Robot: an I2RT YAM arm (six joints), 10 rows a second.
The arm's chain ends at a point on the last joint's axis. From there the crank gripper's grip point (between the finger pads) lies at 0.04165 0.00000 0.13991 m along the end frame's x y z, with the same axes.
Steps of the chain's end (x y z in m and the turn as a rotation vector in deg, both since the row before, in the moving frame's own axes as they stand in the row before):
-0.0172 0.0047 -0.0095 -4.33 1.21 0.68
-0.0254 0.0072 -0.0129 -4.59 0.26 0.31
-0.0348 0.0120 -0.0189 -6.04 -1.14 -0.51
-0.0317 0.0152 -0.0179 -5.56 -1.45 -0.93
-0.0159 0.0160 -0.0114 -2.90 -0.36 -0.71
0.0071 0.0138 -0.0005 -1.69 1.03 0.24
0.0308 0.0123 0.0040 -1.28 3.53 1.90
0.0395 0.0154 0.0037 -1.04 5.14 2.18
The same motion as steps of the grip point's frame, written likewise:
-0.0143 0.0157 -0.0108 -4.33 1.21 0.68
-0.0248 0.0186 -0.0135 -4.59 0.26 0.31
-0.0375 0.0264 -0.0189 -6.04 -1.14 -0.51
-0.0351 0.0282 -0.0175 -5.56 -1.45 -0.93
-0.0167 0.0226 -0.0113 -2.90 -0.36 -0.71
0.0096 0.0181 -0.0013 -1.69 1.03 0.24
0.0393 0.0169 0.0011 -1.28 3.53 1.90
0.0518 0.0197 -0.0006 -1.04 5.14 2.18

